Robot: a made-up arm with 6 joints.
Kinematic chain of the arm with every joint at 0, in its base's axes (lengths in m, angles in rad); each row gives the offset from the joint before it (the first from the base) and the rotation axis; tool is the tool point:
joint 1: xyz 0 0 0.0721 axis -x
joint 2: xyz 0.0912 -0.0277 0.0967 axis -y
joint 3: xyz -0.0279 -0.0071 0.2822 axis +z
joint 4: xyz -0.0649 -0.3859 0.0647 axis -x
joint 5: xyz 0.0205 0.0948 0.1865 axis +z
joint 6: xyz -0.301 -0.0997 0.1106 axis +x
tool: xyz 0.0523 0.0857 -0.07
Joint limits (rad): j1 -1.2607..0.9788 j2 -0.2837..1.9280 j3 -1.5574..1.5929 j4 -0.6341..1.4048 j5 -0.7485..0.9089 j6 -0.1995..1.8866
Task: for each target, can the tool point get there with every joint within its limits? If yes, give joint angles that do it. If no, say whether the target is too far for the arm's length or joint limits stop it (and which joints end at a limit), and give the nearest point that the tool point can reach.
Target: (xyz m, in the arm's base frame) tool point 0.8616 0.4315 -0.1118
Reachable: no: joint limits stop it (at a limit: joint 1, joint 2, joint 3, joint 4, joint 5, joint 6) | nearest point 0.9369 0.2894 0.4699 | short by 0.604 m
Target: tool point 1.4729 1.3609 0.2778
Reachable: no: too far | nearest point 0.8022 0.4756 0.5961 | short by 1.155 m
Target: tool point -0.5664 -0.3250 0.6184
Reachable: yes | joints 0.1837 1.2688 1.0800 0.2220 0.4729 1.7075
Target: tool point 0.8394 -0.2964 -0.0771
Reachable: no: joint limits stop it (at a limit: joint 1, joint 2, joint 4, joint 5, joint 6) | nearest point 0.7736 -0.4080 -0.0124 | short by 0.145 m
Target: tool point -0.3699 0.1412 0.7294
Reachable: yes | joints 0.6895 0.2882 0.0791 0.1973 0.1027 0.5747
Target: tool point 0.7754 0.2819 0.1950
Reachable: no: joint limits stop it (at a limit: joint 1, joint 2, joint 3, joint 4, joint 5, joint 6) | nearest point 0.7762 0.1915 0.4362 | short by 0.258 m
